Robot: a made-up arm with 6 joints.
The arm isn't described. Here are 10 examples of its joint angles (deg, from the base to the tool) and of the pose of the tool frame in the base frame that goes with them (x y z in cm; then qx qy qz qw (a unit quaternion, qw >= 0)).
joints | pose
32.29 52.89 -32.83 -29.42 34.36 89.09 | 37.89 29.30 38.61 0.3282 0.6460 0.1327 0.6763
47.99 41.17 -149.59 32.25 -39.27 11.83 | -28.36 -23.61 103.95 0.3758 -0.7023 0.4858 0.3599
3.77 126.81 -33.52 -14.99 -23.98 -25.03 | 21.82 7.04 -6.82 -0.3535 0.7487 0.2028 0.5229
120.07 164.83 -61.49 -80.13 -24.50 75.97 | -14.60 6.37 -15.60 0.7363 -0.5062 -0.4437 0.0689
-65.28 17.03 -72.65 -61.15 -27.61 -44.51 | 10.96 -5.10 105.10 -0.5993 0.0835 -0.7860 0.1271
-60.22 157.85 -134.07 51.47 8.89 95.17 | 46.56 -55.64 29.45 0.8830 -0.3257 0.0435 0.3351
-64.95 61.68 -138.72 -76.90 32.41 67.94 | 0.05 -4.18 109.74 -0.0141 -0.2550 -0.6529 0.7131
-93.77 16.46 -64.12 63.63 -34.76 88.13 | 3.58 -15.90 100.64 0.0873 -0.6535 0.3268 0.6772
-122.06 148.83 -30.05 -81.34 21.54 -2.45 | -1.43 2.07 -6.34 0.3730 0.8651 0.2110 0.2608
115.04 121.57 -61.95 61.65 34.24 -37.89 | -32.02 30.92 7.87 -0.5674 0.6133 0.5493 0.0120
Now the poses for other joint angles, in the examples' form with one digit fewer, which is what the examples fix.
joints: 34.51 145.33 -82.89 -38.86 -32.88 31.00
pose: 38.7 38.0 2.1 -0.251 0.533 0.460 0.665
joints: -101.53 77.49 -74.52 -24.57 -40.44 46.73
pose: -1.6 -59.9 68.3 0.048 0.016 -0.551 0.833
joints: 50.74 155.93 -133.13 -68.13 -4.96 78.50
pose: 41.2 59.8 29.8 -0.181 0.460 0.486 0.720
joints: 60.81 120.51 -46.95 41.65 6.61 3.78
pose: 6.2 34.7 -0.5 -0.074 0.867 0.262 0.418
